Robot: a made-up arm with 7 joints.
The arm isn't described. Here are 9 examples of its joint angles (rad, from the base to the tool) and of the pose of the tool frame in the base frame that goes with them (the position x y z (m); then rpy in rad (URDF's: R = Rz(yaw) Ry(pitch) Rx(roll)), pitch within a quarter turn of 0, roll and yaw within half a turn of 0).
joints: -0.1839 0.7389 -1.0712 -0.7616 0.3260 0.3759 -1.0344
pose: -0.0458 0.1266 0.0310 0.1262 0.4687 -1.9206
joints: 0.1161 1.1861 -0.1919 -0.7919 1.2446 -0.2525 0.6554
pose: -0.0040 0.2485 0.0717 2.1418 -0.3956 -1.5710
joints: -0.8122 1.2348 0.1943 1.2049 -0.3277 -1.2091 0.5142
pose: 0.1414 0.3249 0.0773 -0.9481 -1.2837 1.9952
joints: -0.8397 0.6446 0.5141 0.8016 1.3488 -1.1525 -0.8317
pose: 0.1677 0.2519 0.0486 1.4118 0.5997 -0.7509
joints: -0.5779 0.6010 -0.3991 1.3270 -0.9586 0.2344 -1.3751
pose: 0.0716 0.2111 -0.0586 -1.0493 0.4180 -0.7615
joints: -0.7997 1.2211 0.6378 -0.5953 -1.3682 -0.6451 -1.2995
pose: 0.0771 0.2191 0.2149 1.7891 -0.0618 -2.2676
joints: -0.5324 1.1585 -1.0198 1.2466 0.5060 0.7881 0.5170
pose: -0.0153 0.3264 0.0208 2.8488 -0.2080 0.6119
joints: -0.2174 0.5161 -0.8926 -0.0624 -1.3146 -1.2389 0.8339
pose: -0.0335 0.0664 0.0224 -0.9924 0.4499 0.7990
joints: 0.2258 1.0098 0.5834 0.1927 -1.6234 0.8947 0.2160
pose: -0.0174 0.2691 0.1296 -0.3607 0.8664 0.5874
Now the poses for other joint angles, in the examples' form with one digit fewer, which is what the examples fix.
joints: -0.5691 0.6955 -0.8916 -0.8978 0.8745 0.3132 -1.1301
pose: 0.038 0.116 0.053 1.296 0.511 -1.321
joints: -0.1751 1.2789 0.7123 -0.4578 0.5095 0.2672 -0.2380
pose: 0.046 0.278 0.159 1.858 -0.708 -0.212
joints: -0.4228 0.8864 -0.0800 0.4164 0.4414 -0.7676 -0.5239
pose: 0.084 0.258 0.016 1.155 0.226 -0.817
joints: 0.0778 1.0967 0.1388 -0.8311 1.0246 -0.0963 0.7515
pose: 0.014 0.244 0.078 2.529 -0.731 -1.595
